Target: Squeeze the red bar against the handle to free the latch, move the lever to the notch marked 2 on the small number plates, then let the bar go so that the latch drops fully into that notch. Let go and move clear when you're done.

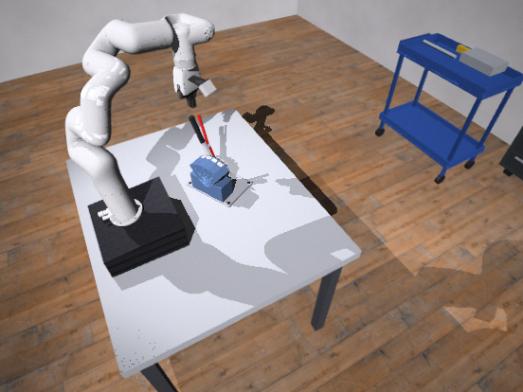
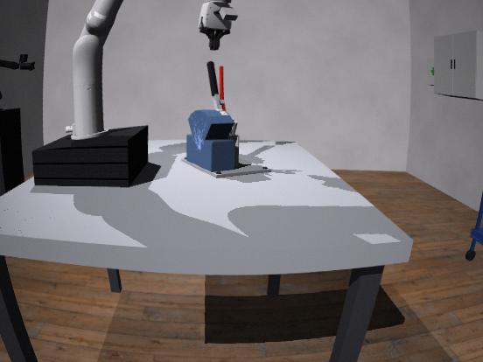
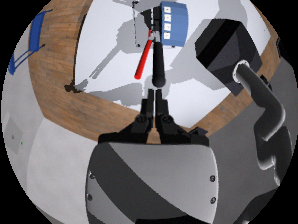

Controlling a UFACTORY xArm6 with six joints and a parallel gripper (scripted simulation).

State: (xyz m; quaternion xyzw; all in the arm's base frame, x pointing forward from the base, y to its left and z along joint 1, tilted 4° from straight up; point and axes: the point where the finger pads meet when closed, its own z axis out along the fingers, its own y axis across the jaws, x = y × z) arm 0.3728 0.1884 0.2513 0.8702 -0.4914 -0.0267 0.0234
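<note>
Right now the red bar is 4 cm ahead of my hand, 3 cm to the right of it and 20 cm below it.
</note>
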